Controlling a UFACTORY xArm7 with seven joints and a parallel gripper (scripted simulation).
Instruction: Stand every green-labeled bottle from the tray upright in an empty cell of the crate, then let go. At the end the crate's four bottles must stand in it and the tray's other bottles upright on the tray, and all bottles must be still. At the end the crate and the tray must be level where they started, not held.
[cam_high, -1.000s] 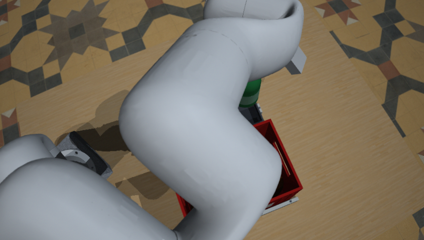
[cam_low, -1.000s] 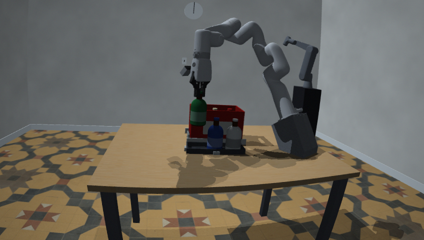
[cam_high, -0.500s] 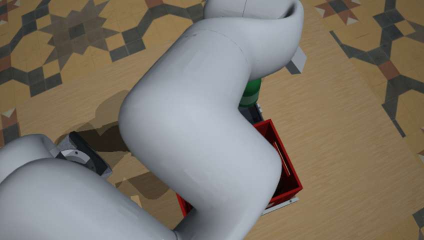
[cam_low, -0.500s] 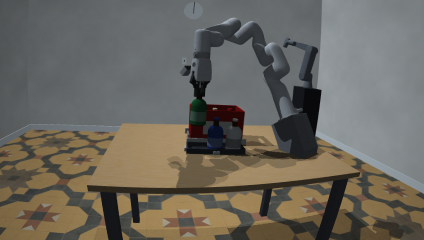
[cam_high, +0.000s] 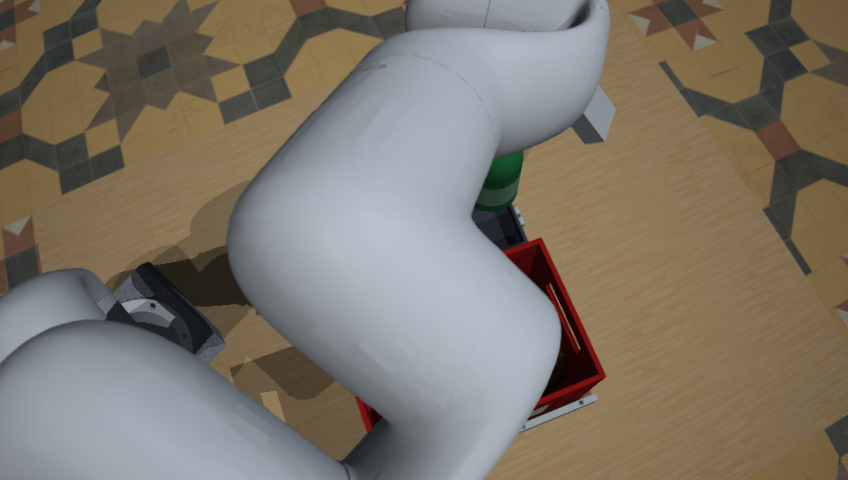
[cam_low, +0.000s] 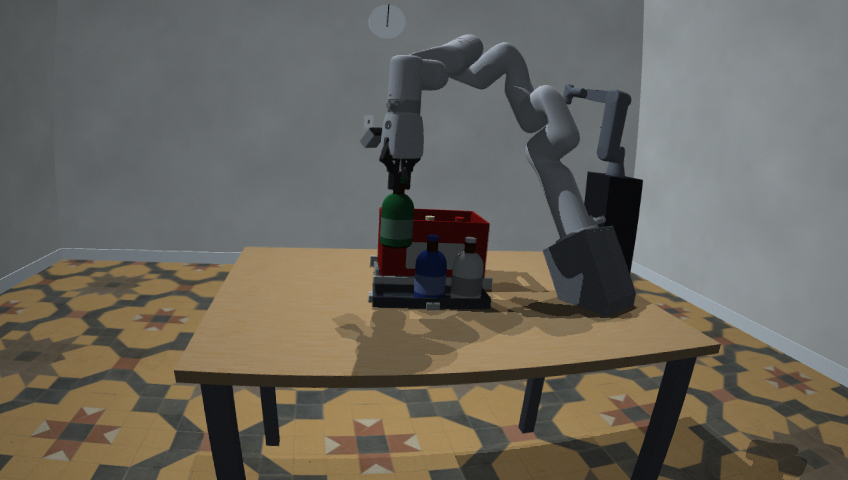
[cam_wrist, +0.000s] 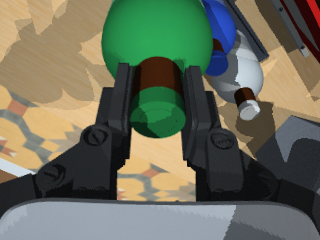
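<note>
Right now the green bottle is 7 cm below my hand. Round my hand: dark tray (9 cm behind, 1 cm to the left, 27 cm below); then white bottle (17 cm behind, 2 cm to the left, 20 cm below); then blue bottle (9 cm behind, 1 cm to the left, 20 cm below).
</note>
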